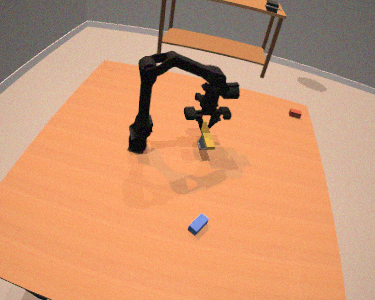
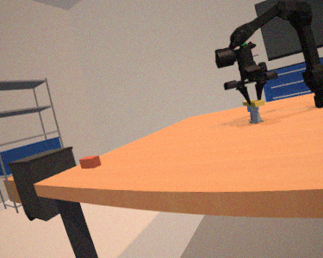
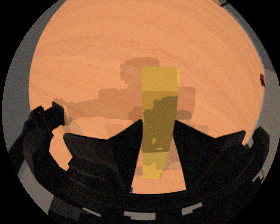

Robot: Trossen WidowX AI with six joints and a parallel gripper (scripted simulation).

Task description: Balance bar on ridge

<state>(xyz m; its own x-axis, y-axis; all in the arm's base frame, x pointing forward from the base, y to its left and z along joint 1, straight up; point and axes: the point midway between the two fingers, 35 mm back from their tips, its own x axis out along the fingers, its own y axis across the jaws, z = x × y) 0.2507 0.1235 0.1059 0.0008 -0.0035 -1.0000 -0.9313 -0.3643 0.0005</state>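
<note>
My gripper tip is 1 cm short of the yellow bar and 3 cm to the left of it. From my gripper tip the other things lie so: small red block (49 cm ahead, 38 cm to the left, 6 cm below); blue block (5 cm ahead, 41 cm to the right, 6 cm below).
</note>
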